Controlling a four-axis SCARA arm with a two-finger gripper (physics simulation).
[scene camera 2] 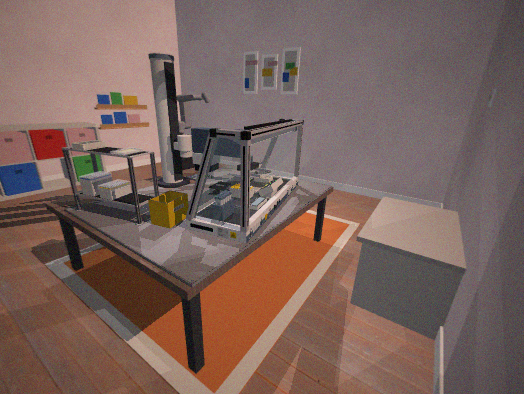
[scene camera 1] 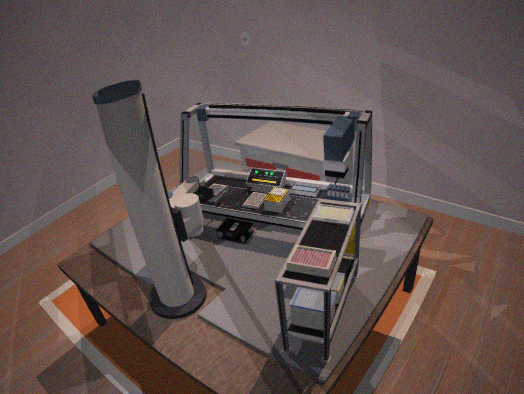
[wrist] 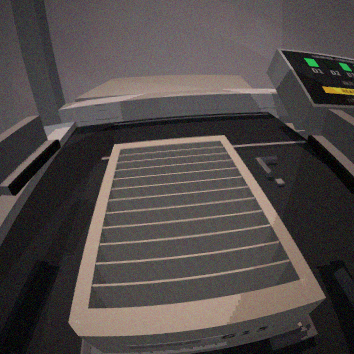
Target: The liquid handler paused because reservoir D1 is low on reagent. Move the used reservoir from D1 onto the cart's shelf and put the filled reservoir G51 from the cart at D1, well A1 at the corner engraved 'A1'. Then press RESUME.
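Pixels of known places: gripper, between the fingertips: [scene camera 2: 266, 173] [scene camera 1: 215, 183] [wrist: 179, 122]; arm's base, origin of its link: [scene camera 2: 173, 182] [scene camera 1: 177, 297].
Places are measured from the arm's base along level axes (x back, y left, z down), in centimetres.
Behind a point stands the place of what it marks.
The used reservoir [scene camera 1: 218, 190] {x -64.0, y 32.5, z -9.1 cm} [wrist: 185, 220] {x -61.0, y 34.2, z -9.3 cm}, a pale tray with empty-looking troughs and a partly shadowed G15 label on its near side, sits at the left end of the dark deck. My gripper [wrist: 179, 122] {x -65.0, y 34.7, z -12.1 cm} is open; its fingers stand wide apart on either side of the reservoir, with gaps to it. In scene camera 1 the hand is a small dark shape beside it. On the top of the cart [scene camera 1: 281, 310] [scene camera 2: 135, 190] {x -48.4, y -57.3, z -19.8 cm} stand a reservoir with pink-red troughs [scene camera 1: 311, 259] {x -11.5, y -59.3, z -39.0 cm} and a pale yellow one [scene camera 1: 334, 213] {x -37.2, y -52.8, z -37.3 cm}; their labels are unreadable. The control panel [scene camera 1: 266, 177] {x -82.0, y 12.8, z -12.8 cm} [wrist: 325, 80] {x -79.7, y 18.9, z -12.6 cm} shows green squares and a yellow bar.
A white tray [scene camera 1: 254, 200] {x -66.7, y 9.8, z -7.7 cm} and a yellow tip box [scene camera 1: 276, 199] {x -67.0, y -4.4, z -12.3 cm} stand mid-deck. The gantry frame [scene camera 1: 280, 111] {x -85.7, y 2.1, z -50.5 cm} and its blue-grey head [scene camera 1: 338, 140] {x -70.0, y -37.5, z -48.5 cm} stand over the deck. A black device [scene camera 1: 235, 230] {x -43.3, y 3.0, z -6.3 cm} lies in front. Boxes [scene camera 1: 311, 305] {x -9.3, y -60.2, z -21.6 cm} fill the cart's lower shelf. A yellow bin [scene camera 2: 169, 210] {x -63.3, y -49.8, z -10.7 cm} stands beside the cart.
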